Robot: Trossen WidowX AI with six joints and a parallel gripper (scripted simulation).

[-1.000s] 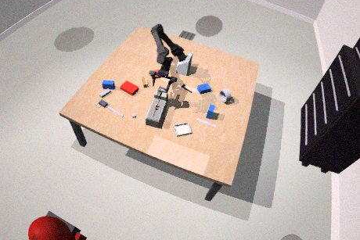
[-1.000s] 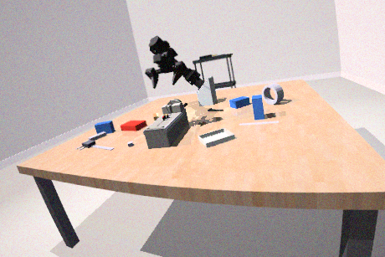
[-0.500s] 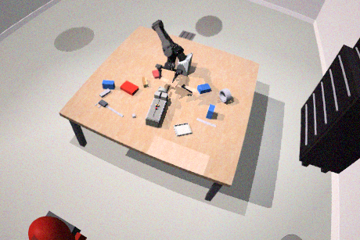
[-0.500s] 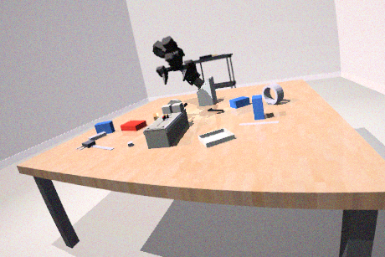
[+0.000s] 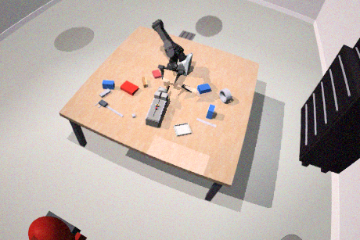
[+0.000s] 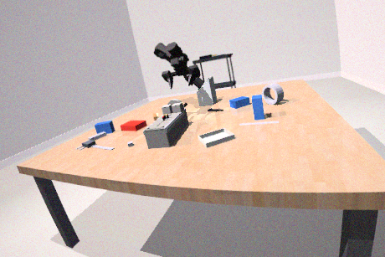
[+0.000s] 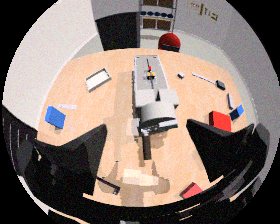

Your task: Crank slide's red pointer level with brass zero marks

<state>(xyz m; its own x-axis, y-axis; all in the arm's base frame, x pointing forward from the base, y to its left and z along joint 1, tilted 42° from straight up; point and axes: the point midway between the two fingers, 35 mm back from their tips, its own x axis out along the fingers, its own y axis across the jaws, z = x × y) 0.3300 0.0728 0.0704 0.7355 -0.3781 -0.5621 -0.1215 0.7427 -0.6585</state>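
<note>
My gripper tip is now 100 mm above the dark crank handle and 20 mm past it. Round my gripper tip: red block 290 mm to the right, 160 mm below, 50 mm ahead; then white tray 230 mm ahead, 210 mm to the left, 170 mm below; then red pointer 190 mm ahead, 90 mm below.
</note>
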